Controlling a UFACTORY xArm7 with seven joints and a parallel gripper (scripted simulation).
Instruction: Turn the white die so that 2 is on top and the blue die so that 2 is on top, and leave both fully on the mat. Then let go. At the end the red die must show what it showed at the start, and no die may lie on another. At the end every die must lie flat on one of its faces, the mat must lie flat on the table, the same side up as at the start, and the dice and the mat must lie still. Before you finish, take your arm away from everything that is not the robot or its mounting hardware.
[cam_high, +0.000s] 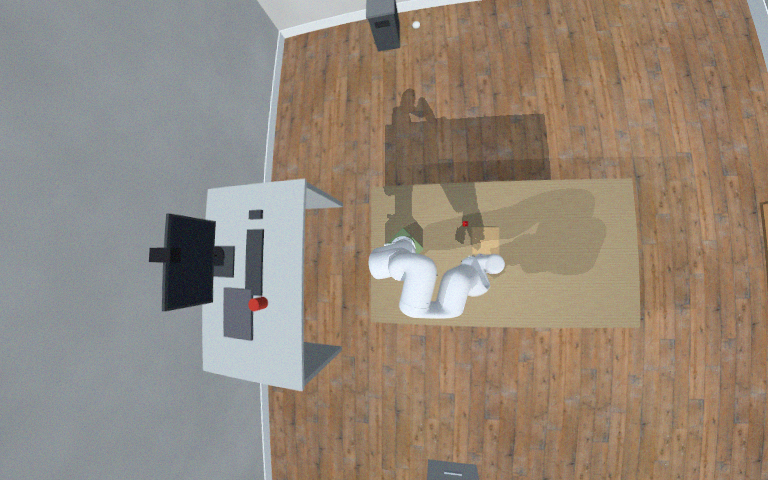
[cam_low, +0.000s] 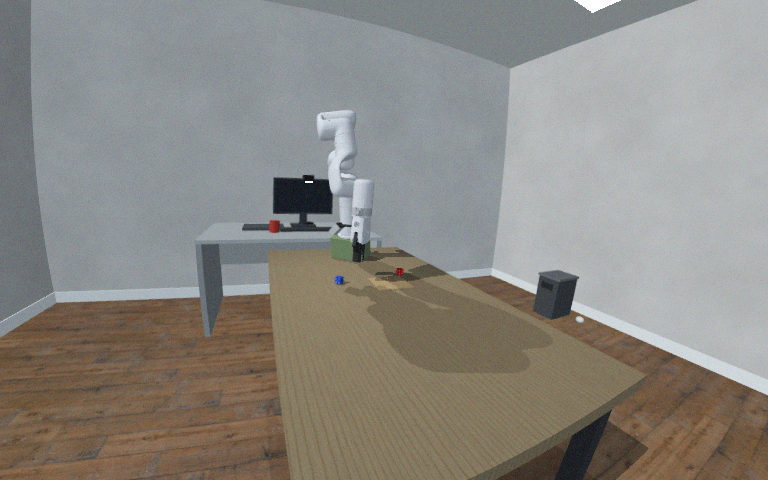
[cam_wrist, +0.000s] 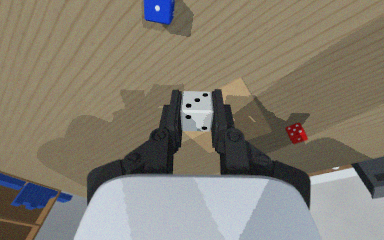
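My gripper is now 3 cm short of the tan mat, 13 cm to the right of it and 10 cm above it. Also, from my hand: red die: 8 cm behind, 20 cm to the left, 9 cm below; white die: 1 cm below; blue die: 7 cm to the right, 9 cm below.
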